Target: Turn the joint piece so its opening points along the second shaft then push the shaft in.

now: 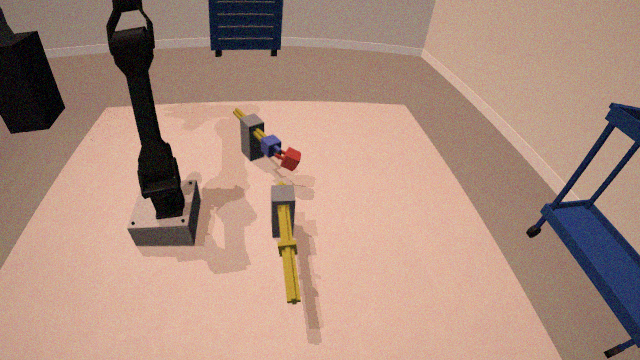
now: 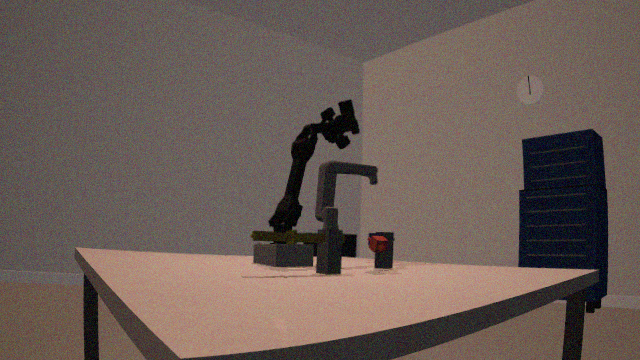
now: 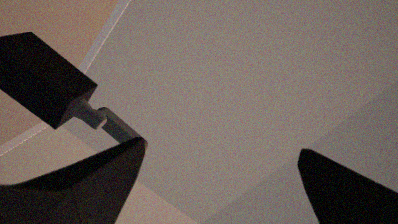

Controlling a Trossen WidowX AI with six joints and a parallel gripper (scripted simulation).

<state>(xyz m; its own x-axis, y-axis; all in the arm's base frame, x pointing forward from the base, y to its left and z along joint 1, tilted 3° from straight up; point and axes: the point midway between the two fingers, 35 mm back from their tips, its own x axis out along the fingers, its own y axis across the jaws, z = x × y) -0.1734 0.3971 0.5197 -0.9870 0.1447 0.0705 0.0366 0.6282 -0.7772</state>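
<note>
Right now my gripper tip is 540 mm short of the red piece, 490 mm above it and 280 mm to the left of it.
</note>
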